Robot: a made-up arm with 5 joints.
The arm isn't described. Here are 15 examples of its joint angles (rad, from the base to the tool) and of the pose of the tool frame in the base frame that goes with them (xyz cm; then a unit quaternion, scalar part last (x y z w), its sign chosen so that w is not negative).
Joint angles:
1: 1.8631 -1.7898 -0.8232 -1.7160 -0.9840
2: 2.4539 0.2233 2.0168 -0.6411 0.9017
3: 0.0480 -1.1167 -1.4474 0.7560 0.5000
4: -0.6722 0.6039 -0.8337 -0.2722 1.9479
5: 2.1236 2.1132 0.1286 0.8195 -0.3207
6: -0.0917 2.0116 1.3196 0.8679 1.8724
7: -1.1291 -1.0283 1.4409 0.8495 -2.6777
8: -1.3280 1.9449 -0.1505 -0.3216 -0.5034
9: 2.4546 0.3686 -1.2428 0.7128 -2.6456
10: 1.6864 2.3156 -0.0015 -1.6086 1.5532
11: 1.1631 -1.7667 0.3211 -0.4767 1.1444
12: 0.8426 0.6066 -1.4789 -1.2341 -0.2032
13: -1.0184 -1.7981 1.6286 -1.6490 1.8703
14: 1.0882 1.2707 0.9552 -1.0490 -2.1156
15: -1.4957 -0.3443 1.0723 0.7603 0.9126
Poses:
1: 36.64 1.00 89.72 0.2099 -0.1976 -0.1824 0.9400
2: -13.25 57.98 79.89 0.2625 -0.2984 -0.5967 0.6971
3: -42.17 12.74 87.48 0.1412 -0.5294 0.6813 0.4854
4: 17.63 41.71 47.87 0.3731 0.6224 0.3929 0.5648
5: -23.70 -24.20 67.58 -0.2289 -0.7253 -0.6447 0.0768
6: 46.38 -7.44 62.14 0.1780 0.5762 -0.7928 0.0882
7: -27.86 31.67 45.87 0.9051 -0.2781 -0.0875 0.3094
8: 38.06 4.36 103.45 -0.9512 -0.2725 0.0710 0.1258
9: -13.57 49.88 98.48 -0.5440 -0.6876 0.4340 0.2071
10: -10.15 -18.27 50.52 -0.0097 0.9607 -0.2627 0.0893
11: 16.74 9.30 112.28 0.1787 -0.3515 -0.6888 0.6083
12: -17.06 40.08 51.64 -0.7243 -0.4349 0.5095 0.1634
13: -38.66 -10.17 69.34 0.5961 0.1438 -0.0029 0.7899
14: -12.17 16.19 25.80 -0.3903 -0.2306 -0.8891 0.0634
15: 0.77 49.04 48.84 -0.1000 0.2571 -0.4998 0.8210
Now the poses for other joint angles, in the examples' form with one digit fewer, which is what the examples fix.
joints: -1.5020 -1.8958 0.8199 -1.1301 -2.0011
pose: -26.8 -17.5 49.5 -0.264 0.015 -0.248 0.932
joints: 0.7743 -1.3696 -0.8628 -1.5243 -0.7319
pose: -1.4 13.4 111.2 0.205 -0.667 0.139 0.702
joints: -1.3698 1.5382 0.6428 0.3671 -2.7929
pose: 39.0 13.9 98.8 -0.221 0.470 0.334 0.786
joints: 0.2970 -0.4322 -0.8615 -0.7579 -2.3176
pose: -28.2 38.9 73.0 0.273 0.008 0.911 0.308
